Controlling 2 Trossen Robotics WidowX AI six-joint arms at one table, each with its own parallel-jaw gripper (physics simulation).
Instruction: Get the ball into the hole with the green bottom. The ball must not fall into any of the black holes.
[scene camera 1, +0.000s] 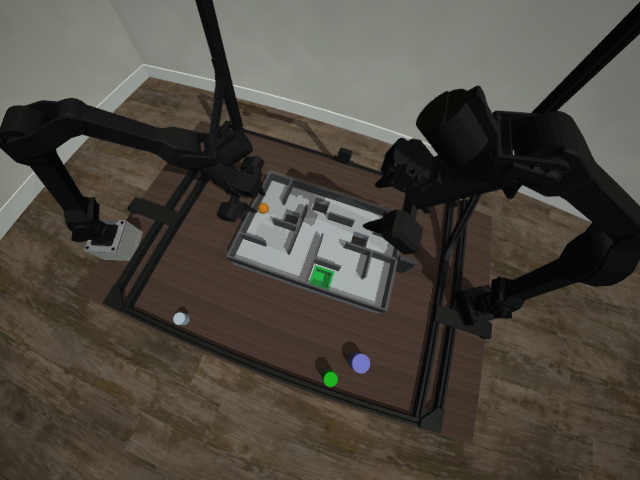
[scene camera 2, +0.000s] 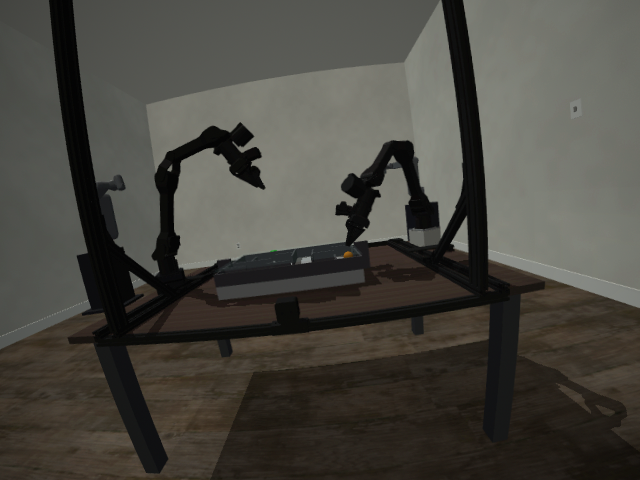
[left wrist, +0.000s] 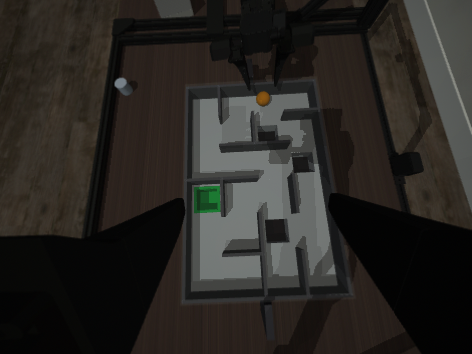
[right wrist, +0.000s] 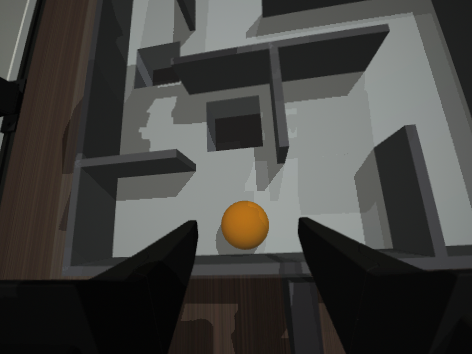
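The orange ball (scene camera 1: 263, 208) (scene camera 2: 347, 254) (left wrist: 263, 98) (right wrist: 245, 225) lies on the white maze floor, near the end wall on the right arm's side. The maze box (scene camera 1: 279, 273) (left wrist: 189, 130) (right wrist: 245, 266) has grey walls. The green-bottomed hole (scene camera 1: 321, 277) (left wrist: 207, 199) is by one long wall. Black holes (left wrist: 266, 134) (left wrist: 301, 163) (left wrist: 276, 230) are in the floor; the nearest one (right wrist: 238, 131) is close to the ball. My right gripper (scene camera 1: 258, 201) (scene camera 2: 348, 243) (left wrist: 262, 87) is open and empty at that end wall. My left gripper (scene camera 1: 371, 205) (scene camera 2: 262, 187) is open and empty, high above the other end.
A tab (scene camera 1: 406, 264) (left wrist: 268, 320) (right wrist: 304, 310) sticks out from each short end of the box. A whitish cylinder (scene camera 1: 180, 318) (left wrist: 123, 86), a green round object (scene camera 1: 330, 379) and a purple one (scene camera 1: 360, 363) stand on the table. A black block (scene camera 1: 344, 155) (scene camera 2: 287, 312) (left wrist: 407, 163) sits on the frame edge.
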